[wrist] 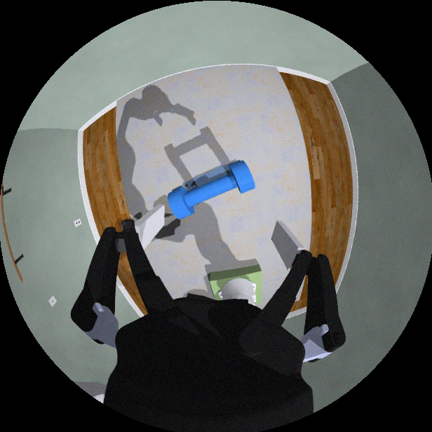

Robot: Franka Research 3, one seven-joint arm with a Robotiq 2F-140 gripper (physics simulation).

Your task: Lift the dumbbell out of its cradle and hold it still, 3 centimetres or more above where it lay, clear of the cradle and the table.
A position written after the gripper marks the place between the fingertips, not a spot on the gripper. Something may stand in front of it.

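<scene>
You'd see the gripper point(219, 222) here, and there's a blue dumbbell point(181, 202) as well.
</scene>
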